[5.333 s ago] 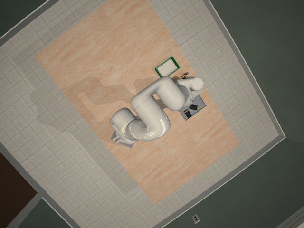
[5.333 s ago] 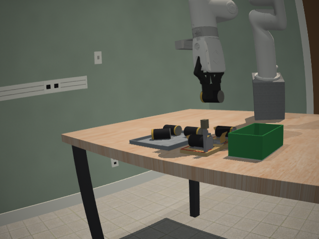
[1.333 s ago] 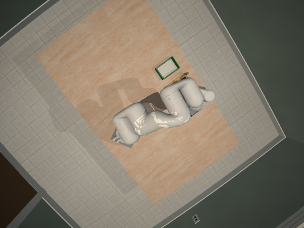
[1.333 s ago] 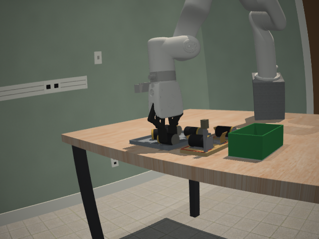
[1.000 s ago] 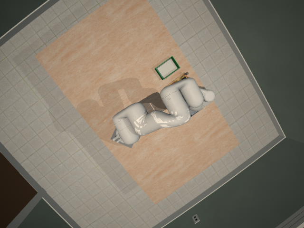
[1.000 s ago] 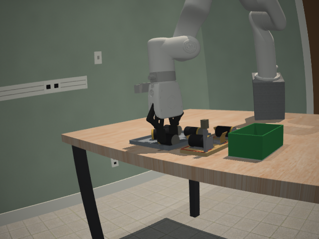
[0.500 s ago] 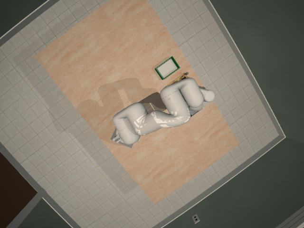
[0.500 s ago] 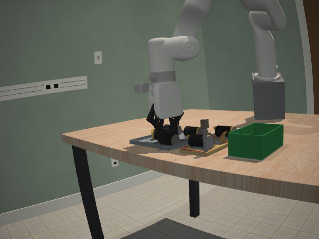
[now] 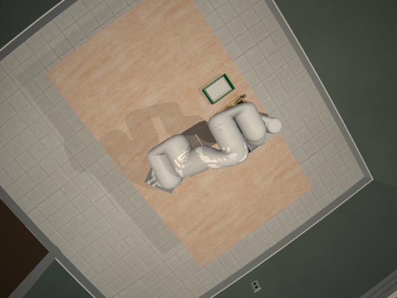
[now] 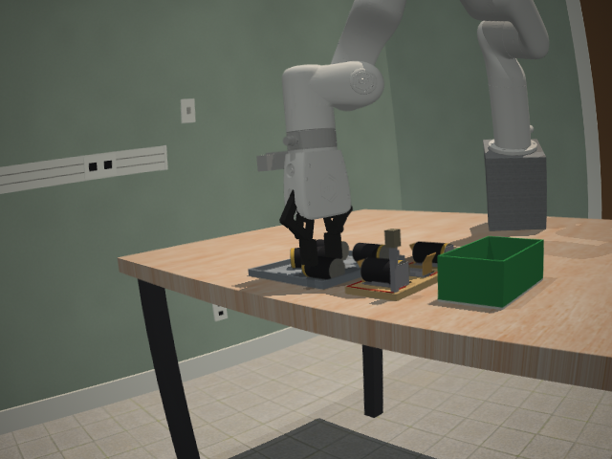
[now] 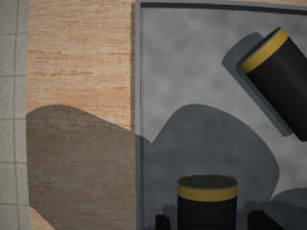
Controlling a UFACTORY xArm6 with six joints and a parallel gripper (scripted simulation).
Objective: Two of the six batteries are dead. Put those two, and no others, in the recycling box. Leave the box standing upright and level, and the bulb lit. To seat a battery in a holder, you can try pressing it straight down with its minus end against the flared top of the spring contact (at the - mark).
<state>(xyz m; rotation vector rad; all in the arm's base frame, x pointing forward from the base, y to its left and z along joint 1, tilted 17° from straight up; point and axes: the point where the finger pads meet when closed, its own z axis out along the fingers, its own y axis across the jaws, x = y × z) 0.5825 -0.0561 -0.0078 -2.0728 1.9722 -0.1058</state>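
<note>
The grey tray lies 60 mm behind my hand, 50 mm to the right of it and 40 mm below it. From my hand the other things lie so: green recycling box: 270 mm to the left, 80 mm behind, 30 mm below.
</note>
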